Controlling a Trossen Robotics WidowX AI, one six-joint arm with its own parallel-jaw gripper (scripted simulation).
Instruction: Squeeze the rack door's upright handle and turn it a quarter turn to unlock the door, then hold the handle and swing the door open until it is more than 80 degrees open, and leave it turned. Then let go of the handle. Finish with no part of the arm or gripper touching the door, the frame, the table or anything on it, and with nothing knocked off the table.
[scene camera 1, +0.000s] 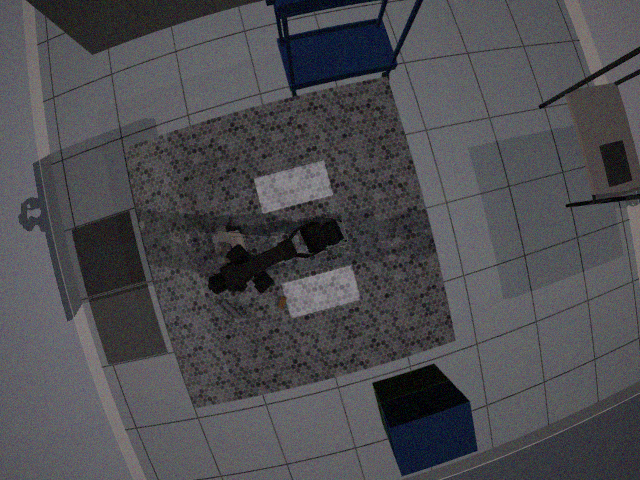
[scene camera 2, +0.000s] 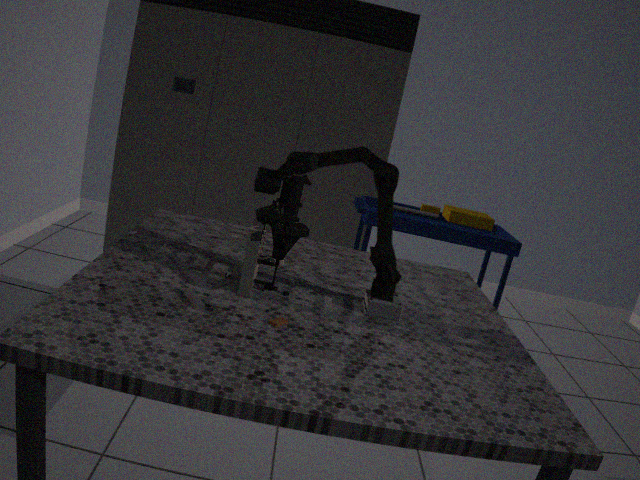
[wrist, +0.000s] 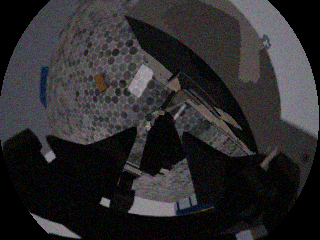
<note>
The gripper (scene camera 2: 279, 251) is open and holds nothing. Also in view: a pale rack (wrist: 222, 53).
The gripper is seen too in the wrist view (wrist: 160, 132).
</note>
